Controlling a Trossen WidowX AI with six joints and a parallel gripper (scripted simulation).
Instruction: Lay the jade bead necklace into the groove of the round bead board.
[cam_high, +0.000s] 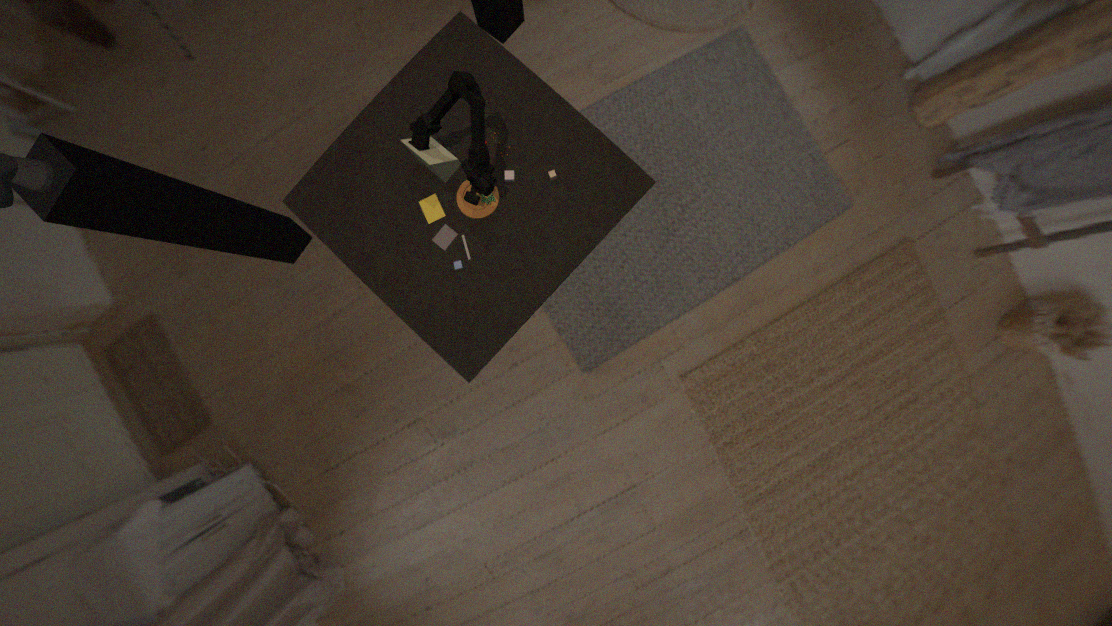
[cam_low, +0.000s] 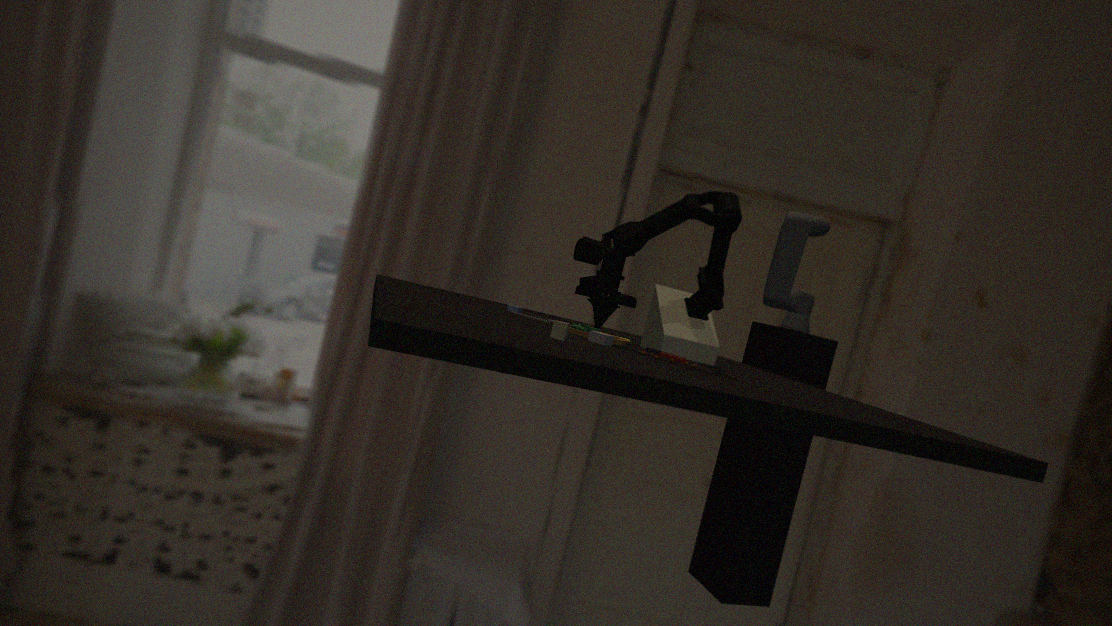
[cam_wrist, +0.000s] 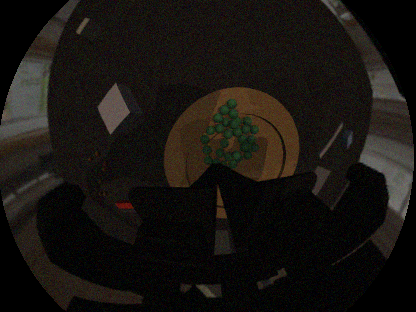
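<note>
Now: gripper tip 4 cm to the left of the round bead board, 2 cm above it and 1 cm past it. Round my gripper tip: yellow square: 21 cm to the right, 15 cm behind, 2 cm below; grey-white block: 13 cm to the left, 5 cm ahead, 1 cm below; red item: 14 cm to the left, 14 cm behind, 2 cm below.
</note>
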